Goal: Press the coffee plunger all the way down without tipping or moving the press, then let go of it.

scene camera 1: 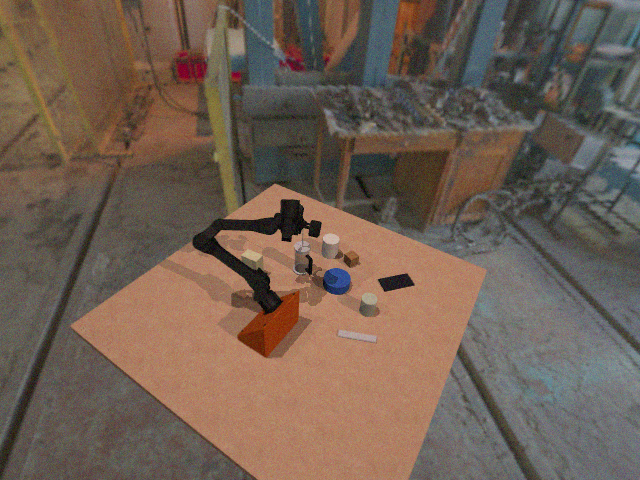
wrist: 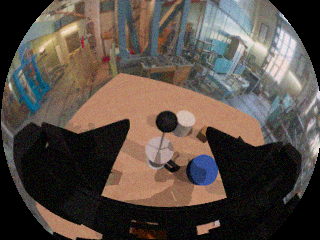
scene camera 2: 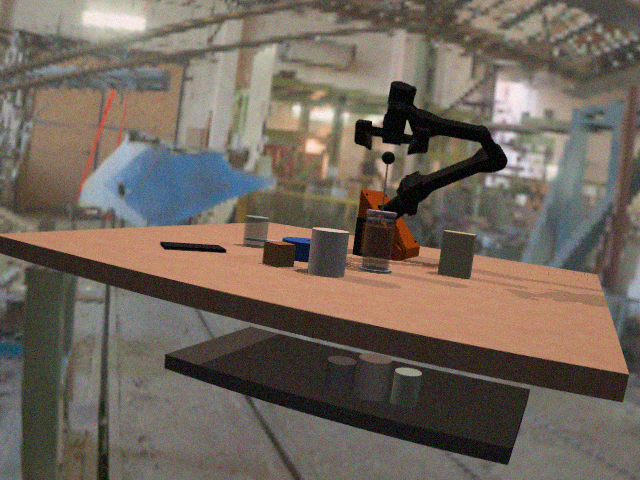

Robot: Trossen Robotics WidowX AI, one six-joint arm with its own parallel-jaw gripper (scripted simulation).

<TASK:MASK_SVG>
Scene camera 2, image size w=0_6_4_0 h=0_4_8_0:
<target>gripper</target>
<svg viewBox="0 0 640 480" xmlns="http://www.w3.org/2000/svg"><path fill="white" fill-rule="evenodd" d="M355 123L355 143L366 147L368 150L371 150L371 138L380 137L382 138L382 143L399 146L401 144L408 144L408 155L428 152L430 136L428 128L415 127L412 135L404 134L406 120L413 120L415 108L406 103L390 101L388 103L387 114L383 120L383 128L372 127L372 121L358 119Z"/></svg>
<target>coffee press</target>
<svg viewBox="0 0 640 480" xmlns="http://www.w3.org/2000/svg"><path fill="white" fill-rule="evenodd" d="M384 187L382 210L367 209L367 218L357 217L353 255L362 257L361 265L358 265L359 270L370 273L391 274L390 264L397 213L383 211L386 187ZM389 151L382 155L383 163L387 164L384 185L386 185L388 165L392 164L395 160L394 154Z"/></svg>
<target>brown cube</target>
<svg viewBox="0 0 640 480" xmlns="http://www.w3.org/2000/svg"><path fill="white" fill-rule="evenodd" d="M264 241L263 264L273 267L294 267L295 244L283 241Z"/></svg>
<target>grey-green cylinder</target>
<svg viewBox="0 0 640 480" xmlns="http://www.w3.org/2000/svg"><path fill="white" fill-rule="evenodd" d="M245 215L243 246L264 248L264 241L267 241L269 218Z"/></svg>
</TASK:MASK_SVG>
